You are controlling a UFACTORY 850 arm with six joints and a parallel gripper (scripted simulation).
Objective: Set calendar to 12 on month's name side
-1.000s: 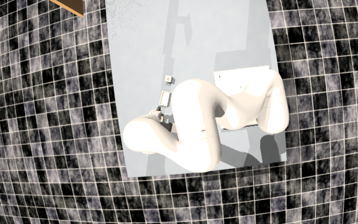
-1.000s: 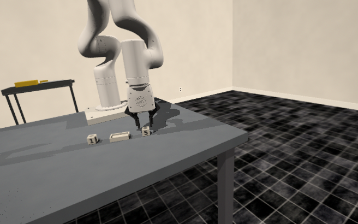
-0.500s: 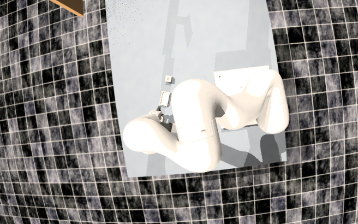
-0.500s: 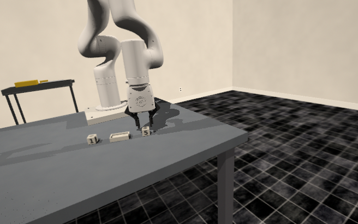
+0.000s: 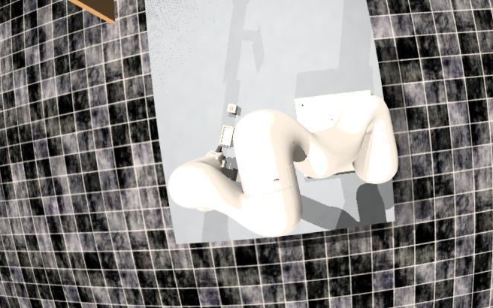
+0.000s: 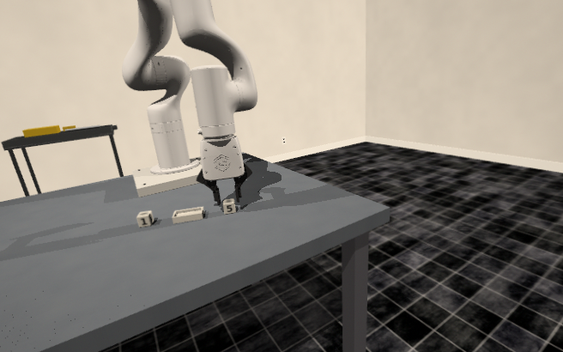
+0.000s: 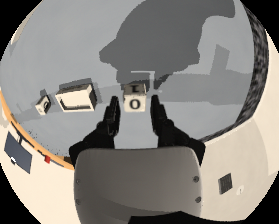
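Now: hand 30 mm past the calendar tray, 100 mm to the left of it and 40 mm above it.
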